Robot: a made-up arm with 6 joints. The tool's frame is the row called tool. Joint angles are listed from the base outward. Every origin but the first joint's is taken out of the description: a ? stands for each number. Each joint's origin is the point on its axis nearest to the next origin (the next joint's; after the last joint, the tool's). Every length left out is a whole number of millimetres.
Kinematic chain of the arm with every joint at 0, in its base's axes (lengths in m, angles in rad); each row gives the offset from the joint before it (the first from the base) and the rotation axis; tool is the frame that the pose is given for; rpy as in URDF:
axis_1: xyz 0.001 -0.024 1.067 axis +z
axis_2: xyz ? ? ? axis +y
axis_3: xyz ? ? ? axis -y
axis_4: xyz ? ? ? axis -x
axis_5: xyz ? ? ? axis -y
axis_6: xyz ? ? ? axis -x
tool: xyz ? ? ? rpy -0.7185 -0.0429 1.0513
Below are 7 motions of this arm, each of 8 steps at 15 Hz.
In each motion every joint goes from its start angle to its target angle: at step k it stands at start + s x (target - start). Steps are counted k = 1, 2, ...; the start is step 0. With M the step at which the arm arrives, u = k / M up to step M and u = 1 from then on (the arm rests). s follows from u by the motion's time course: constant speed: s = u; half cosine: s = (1 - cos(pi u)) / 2; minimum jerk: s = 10 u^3 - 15 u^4 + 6 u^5.
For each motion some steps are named. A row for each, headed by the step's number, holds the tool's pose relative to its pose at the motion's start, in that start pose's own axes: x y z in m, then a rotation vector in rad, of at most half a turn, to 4 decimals.
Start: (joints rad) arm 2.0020 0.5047 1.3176 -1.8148 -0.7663 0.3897
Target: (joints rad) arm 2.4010 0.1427 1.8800 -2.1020 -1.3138 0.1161
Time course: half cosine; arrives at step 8
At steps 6, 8:
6: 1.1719 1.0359 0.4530 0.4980 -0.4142 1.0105
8: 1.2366 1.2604 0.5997 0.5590 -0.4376 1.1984

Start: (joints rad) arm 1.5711 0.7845 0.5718 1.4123 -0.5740 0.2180
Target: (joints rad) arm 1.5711 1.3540 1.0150 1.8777 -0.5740 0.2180
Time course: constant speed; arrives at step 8
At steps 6, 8:
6: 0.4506 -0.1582 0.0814 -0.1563 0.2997 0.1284
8: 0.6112 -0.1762 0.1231 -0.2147 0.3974 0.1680

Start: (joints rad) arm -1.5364 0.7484 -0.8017 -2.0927 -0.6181 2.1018
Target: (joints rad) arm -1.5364 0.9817 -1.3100 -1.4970 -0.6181 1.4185
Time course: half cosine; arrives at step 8
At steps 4, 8:
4: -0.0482 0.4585 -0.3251 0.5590 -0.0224 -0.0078
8: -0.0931 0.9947 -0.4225 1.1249 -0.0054 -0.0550

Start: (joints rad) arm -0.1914 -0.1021 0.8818 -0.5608 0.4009 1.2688
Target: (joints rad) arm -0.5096 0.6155 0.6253 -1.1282 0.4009 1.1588
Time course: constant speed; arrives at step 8
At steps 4, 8:
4: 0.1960 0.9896 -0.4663 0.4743 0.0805 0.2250
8: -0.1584 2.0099 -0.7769 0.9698 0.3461 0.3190

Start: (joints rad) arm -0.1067 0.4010 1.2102 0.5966 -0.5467 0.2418
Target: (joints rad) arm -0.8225 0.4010 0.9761 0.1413 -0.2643 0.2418
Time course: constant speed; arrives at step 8
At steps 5, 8:
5: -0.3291 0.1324 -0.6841 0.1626 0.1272 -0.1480
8: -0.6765 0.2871 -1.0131 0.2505 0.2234 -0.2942

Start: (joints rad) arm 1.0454 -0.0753 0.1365 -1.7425 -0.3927 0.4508
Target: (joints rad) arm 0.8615 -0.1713 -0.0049 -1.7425 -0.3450 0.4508
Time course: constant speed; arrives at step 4
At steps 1, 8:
1: -0.0492 -0.0232 0.0631 -0.0479 0.0057 -0.0341
8: -0.2001 -0.0684 0.2531 -0.1915 0.0201 -0.1370

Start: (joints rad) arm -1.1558 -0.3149 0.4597 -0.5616 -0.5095 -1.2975
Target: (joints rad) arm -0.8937 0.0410 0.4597 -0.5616 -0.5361 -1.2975
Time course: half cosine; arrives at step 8
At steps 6, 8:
6: -0.2582 -0.4220 -0.5319 0.1808 0.2158 -0.2815
8: -0.3262 -0.4704 -0.6333 0.2096 0.2587 -0.3265

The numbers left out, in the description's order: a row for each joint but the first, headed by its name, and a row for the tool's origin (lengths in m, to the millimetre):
axis_2: 0.202 0.011 0
axis_3: -0.01 0 0.933
axis_4: 1.487 0 0.127
axis_5: 0 -0.007 -0.018
axis_6: 0.186 0 -0.027
tool: 0 0.009 0.022

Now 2 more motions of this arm.
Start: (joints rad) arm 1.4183 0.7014 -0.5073 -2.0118 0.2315 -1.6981
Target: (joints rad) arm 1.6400 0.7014 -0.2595 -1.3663 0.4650 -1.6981
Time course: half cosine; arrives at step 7
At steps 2, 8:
2: -0.0838 0.0065 -0.0337 -0.0050 0.1225 0.1103
8: -0.5065 0.0406 -0.1212 0.0992 0.6460 0.5819

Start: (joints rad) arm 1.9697 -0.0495 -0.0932 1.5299 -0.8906 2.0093
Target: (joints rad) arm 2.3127 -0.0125 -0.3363 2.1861 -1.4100 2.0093
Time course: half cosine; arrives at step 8
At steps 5, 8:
5: -0.4040 0.0244 0.1813 0.0773 0.1963 0.4649
8: -0.5782 0.0608 0.2977 0.2108 0.2660 0.6453

